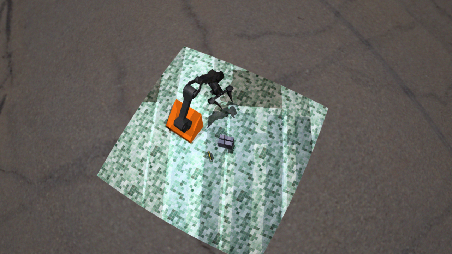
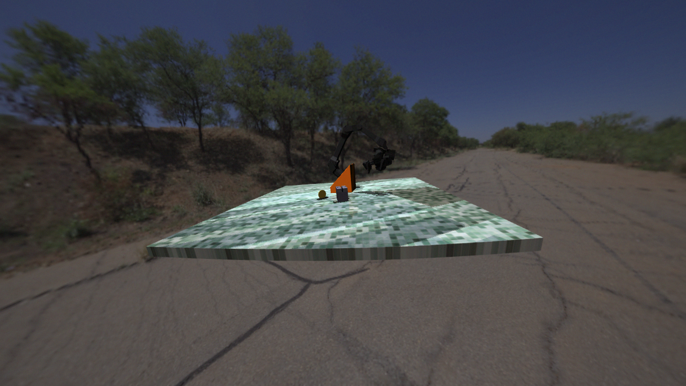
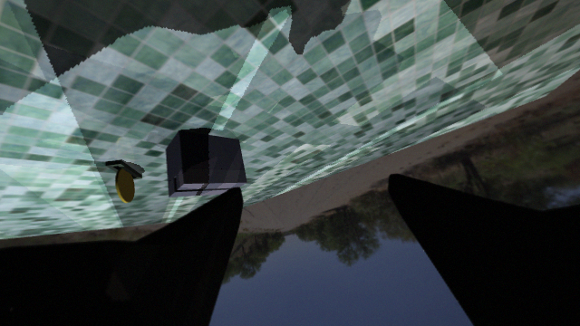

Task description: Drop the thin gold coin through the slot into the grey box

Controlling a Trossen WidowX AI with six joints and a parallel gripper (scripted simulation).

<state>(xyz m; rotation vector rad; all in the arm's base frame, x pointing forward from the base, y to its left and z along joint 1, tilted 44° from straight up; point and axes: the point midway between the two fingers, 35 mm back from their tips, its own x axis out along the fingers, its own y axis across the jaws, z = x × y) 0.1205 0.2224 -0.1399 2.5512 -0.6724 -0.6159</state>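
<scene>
My gripper tip is 320 mm to the left of the thin gold coin, 110 mm above it and 90 mm short of it.
</scene>
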